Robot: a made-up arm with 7 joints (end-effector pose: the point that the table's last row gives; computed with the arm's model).
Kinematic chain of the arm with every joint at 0, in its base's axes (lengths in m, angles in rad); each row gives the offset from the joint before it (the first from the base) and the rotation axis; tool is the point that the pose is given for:
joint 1: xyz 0 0 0.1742 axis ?
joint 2: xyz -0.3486 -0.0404 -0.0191 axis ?
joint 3: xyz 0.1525 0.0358 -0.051 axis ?
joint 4: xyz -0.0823 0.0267 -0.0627 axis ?
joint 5: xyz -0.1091 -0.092 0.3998 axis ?
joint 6: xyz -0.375 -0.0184 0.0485 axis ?
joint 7: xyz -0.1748 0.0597 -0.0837 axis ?
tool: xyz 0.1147 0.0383 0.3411
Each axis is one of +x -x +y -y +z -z.
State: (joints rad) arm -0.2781 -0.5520 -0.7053 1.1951 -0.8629 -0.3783 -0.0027
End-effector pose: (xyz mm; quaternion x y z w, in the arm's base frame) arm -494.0 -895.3 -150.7 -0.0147 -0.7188 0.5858 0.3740
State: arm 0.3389 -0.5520 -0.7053 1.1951 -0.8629 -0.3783 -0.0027
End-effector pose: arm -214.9 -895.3 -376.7 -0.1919 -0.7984 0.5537 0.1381
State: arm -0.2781 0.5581 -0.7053 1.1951 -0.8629 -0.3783 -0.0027
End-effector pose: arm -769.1 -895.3 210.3 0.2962 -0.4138 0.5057 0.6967
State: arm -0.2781 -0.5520 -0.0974 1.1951 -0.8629 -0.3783 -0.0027
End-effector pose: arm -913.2 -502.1 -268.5 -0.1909 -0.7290 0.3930 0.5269
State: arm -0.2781 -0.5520 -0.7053 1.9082 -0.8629 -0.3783 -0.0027
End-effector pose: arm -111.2 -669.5 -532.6 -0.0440 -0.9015 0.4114 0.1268
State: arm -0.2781 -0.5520 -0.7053 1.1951 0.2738 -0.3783 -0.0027
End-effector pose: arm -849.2 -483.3 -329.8 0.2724 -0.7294 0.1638 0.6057
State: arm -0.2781 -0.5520 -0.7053 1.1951 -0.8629 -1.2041 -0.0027
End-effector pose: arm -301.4 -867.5 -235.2 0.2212 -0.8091 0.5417 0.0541
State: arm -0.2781 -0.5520 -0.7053 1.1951 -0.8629 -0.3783 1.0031
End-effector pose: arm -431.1 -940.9 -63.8 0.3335 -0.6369 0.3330 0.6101
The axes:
joint 1: -y
joint 2: +y
joint 3: -z
joint 4: -y
joint 5: -z
joint 6: +y
joint 7: -z

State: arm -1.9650 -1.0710 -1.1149 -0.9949 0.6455 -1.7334 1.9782
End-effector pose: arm 436.9 -118.4 968.2 0.1163 0.0481 -0.5316 0.8376
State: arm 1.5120 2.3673 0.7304 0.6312 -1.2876 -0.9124 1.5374
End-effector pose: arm -369.7 -167.3 490.1 0.1586 -0.1128 -0.3667 0.9098
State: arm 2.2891 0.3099 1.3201 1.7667 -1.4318 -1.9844 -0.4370
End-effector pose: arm 881.6 114.8 -362.2 0.8531 0.3443 0.0481 0.3891
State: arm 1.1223 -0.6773 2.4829 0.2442 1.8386 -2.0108 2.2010
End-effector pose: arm -278.5 -265.4 389.7 0.5555 -0.1419 0.4341 0.6948
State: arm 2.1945 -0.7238 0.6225 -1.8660 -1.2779 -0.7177 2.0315
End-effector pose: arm 124.6 -891.1 -33.9 0.6278 -0.2417 0.0850 0.7350
